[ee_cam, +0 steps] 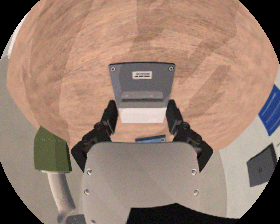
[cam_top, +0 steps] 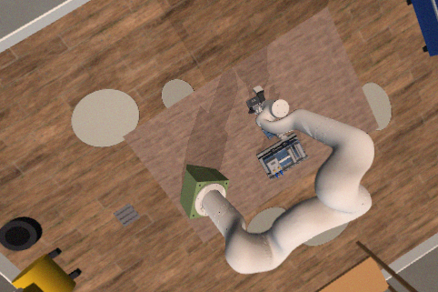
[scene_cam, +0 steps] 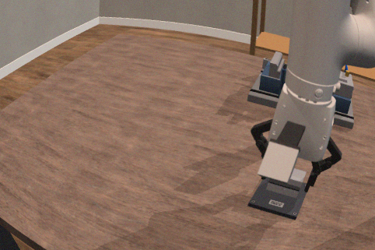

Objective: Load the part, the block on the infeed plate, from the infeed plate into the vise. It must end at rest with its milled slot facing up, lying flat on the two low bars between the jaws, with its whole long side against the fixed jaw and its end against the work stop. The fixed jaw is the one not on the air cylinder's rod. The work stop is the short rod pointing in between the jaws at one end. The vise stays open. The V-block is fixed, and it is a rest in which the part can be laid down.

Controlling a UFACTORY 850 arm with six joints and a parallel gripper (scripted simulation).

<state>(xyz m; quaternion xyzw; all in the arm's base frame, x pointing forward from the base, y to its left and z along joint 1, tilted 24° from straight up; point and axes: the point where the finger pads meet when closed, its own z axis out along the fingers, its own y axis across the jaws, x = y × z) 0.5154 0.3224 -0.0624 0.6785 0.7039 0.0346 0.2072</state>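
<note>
Right now the part is 10 mm to the left of my hand and 10 mm below it. Also, from my hand: air cylinder: 60 mm behind, 380 mm to the right, 40 mm above.
</note>
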